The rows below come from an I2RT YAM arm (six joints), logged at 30 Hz.
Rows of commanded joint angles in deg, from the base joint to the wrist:
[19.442, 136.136, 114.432, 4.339, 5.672, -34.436]
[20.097, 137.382, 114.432, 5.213, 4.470, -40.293]
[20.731, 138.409, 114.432, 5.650, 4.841, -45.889]
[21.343, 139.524, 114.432, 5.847, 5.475, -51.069]
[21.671, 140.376, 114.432, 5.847, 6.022, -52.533]
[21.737, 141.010, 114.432, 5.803, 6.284, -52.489]
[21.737, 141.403, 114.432, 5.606, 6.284, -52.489]
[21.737, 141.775, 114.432, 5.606, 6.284, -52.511]
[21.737, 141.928, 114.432, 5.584, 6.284, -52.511]
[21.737, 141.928, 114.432, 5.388, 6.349, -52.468]
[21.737, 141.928, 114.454, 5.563, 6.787, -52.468]
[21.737, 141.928, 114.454, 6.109, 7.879, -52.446]
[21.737, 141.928, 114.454, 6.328, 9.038, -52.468]
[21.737, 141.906, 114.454, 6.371, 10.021, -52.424]
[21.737, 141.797, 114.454, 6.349, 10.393, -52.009]
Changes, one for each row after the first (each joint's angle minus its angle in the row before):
[0.655, 1.246, 0.000, 0.874, -1.202, -5.857]
[0.634, 1.027, 0.000, 0.437, 0.371, -5.596]
[0.612, 1.115, 0.000, 0.197, 0.634, -5.180]
[0.328, 0.852, 0.000, 0.000, 0.547, -1.464]
[0.066, 0.634, 0.000, -0.044, 0.262, 0.044]
[0.000, 0.393, 0.000, -0.197, 0.000, 0.000]
[0.000, 0.372, 0.000, 0.000, 0.000, -0.022]
[0.000, 0.153, 0.000, -0.022, 0.000, 0.000]
[0.000, 0.000, 0.000, -0.196, 0.065, 0.043]
[0.000, 0.000, 0.022, 0.175, 0.438, 0.000]
[0.000, 0.000, 0.000, 0.546, 1.092, 0.022]
[0.000, 0.000, 0.000, 0.219, 1.159, -0.022]
[0.000, -0.022, 0.000, 0.043, 0.983, 0.044]
[0.000, -0.109, 0.000, -0.022, 0.372, 0.415]

